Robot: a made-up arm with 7 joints. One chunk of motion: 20 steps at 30 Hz.
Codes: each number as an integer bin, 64 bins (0 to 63) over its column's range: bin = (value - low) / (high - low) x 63, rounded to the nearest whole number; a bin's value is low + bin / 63 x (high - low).
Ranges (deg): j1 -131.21..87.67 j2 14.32..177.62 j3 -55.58..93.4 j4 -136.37..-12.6 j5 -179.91..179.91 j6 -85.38..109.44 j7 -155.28..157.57
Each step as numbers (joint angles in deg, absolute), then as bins.
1 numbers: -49.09 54.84 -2.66 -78.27 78.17 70.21 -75.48
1 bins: 24 16 22 30 45 50 16
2 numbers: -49.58 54.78 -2.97 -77.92 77.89 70.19 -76.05
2 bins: 23 16 22 30 45 50 16
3 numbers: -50.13 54.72 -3.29 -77.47 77.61 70.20 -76.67
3 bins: 23 16 22 30 45 50 16
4 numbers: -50.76 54.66 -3.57 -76.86 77.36 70.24 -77.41
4 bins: 23 16 22 30 45 50 16
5 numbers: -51.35 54.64 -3.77 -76.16 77.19 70.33 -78.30
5 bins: 23 16 22 31 45 50 16
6 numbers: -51.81 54.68 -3.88 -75.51 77.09 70.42 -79.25
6 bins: 23 16 22 31 45 50 15
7 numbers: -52.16 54.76 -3.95 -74.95 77.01 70.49 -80.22
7 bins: 23 16 22 31 45 50 15
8 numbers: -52.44 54.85 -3.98 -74.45 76.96 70.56 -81.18
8 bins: 23 16 22 32 45 50 15
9 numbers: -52.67 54.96 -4.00 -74.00 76.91 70.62 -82.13
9 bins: 23 16 22 32 45 50 15
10 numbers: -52.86 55.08 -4.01 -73.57 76.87 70.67 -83.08
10 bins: 23 16 22 32 45 50 15
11 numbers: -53.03 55.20 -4.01 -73.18 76.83 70.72 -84.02
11 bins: 23 16 22 32 45 50 14
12 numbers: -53.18 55.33 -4.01 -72.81 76.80 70.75 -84.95
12 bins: 22 16 22 32 45 50 14
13 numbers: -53.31 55.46 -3.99 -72.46 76.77 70.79 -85.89
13 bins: 22 16 22 33 45 51 14
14 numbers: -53.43 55.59 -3.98 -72.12 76.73 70.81 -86.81
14 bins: 22 16 22 33 45 51 14
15 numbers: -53.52 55.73 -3.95 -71.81 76.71 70.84 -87.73
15 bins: 22 16 22 33 45 51 14
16 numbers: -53.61 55.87 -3.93 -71.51 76.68 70.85 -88.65
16 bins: 22 16 22 33 45 51 13
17 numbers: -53.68 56.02 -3.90 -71.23 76.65 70.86 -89.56
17 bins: 22 16 22 33 45 51 13
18 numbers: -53.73 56.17 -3.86 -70.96 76.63 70.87 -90.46
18 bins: 22 16 22 33 45 51 13
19 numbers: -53.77 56.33 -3.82 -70.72 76.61 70.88 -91.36
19 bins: 22 16 22 33 45 51 13
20 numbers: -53.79 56.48 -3.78 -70.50 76.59 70.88 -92.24
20 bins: 22 16 22 34 45 51 13
